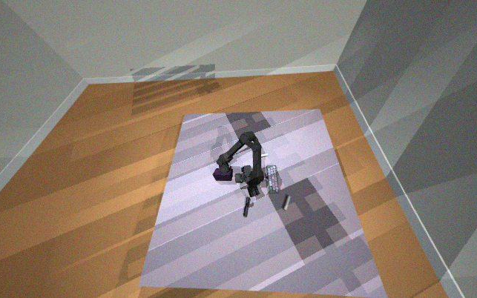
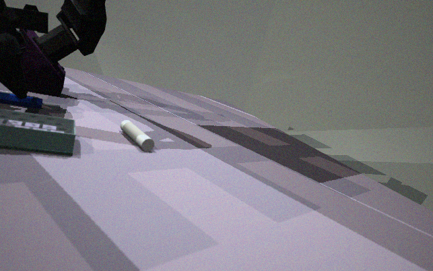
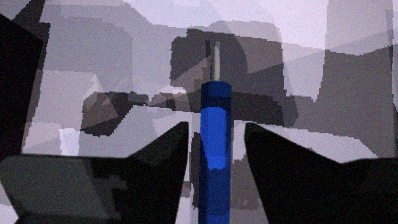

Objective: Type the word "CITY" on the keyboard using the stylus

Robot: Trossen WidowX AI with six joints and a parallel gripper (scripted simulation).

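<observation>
Now: the blue stylus 1 cm to the left of my gripper tip and 1 cm below it. From my gripper tip the other things lie so: dark cylinder: 22 cm to the right, 1 cm ahead; then stylus tip: 5 cm to the left, 1 cm below, 1 cm behind.
</observation>
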